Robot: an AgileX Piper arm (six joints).
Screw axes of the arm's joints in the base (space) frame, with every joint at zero. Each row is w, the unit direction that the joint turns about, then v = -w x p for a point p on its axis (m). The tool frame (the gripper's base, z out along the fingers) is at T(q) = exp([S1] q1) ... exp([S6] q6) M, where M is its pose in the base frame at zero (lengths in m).
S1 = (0, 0, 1, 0, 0, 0)
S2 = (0, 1, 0, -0.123, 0, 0)
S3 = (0, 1, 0, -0.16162, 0, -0.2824)
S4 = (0.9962, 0, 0.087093, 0, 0.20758, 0)
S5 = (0, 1, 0, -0.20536, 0, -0.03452)
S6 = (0.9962, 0, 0.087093, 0, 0.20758, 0)
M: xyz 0.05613 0 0.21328 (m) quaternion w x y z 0.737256 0 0.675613 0
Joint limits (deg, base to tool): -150..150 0..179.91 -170..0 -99.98..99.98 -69.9..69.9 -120..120
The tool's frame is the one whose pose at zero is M.
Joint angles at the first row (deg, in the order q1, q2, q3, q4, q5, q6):
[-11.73 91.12 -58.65 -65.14 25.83 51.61]
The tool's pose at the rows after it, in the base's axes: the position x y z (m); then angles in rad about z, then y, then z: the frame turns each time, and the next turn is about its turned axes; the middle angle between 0 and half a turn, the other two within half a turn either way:
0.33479 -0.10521 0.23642 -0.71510 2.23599 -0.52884
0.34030 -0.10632 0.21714 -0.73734 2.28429 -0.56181
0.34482 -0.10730 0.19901 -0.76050 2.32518 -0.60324
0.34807 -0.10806 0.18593 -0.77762 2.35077 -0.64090
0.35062 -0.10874 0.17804 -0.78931 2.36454 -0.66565
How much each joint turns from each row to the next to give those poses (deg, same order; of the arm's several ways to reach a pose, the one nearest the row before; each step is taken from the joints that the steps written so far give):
[0.00 3.22 0.00 0.27 -0.70 -0.24]
[0.00 3.13 0.00 0.14 -0.01 0.00]
[0.00 2.95 -0.02 -0.39 -0.04 0.00]
[0.00 2.20 -0.09 -0.74 -0.10 0.00]
[0.00 1.46 -0.25 -0.53 0.00 0.00]

